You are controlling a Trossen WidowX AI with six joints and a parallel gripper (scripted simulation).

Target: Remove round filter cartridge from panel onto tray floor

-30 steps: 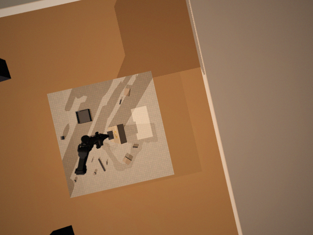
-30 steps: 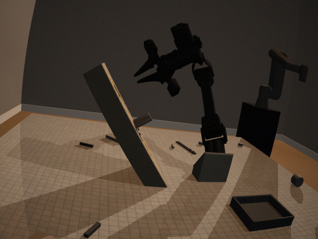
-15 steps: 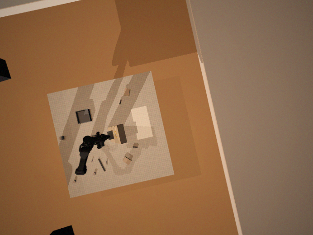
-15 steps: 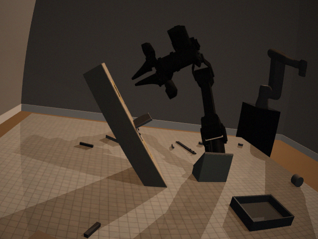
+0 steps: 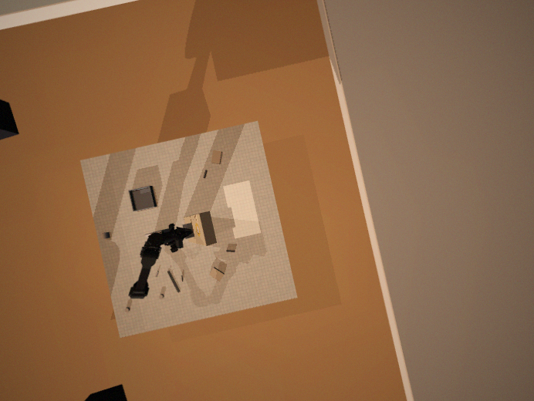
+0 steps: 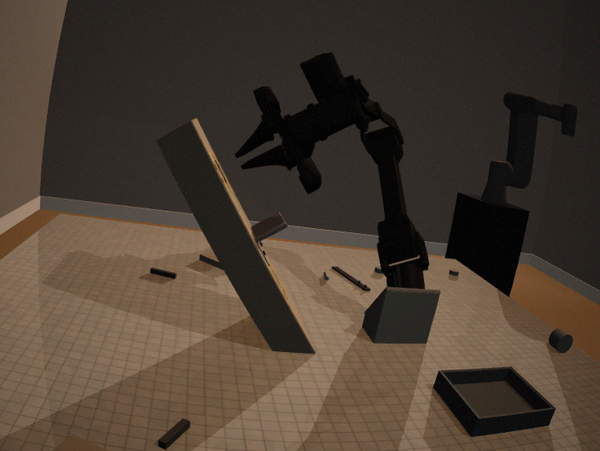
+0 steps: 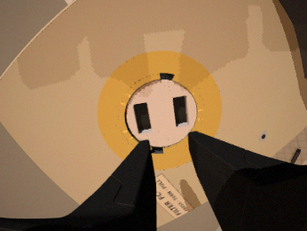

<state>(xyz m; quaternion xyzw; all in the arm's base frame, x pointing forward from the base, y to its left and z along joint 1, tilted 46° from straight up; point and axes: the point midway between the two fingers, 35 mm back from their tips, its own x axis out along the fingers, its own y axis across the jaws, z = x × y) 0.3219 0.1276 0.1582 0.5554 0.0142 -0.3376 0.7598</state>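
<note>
Now: the round filter cartridge 4 cm ahead of my gripper tip and 3 cm below it. The rest, counted from my gripper tip: service panel: 1 cm behind, 10 cm below; dark bracket: 6 cm behind, 12 cm below; dark square tray: 38 cm behind, 31 cm to the left, 27 cm below.
</note>
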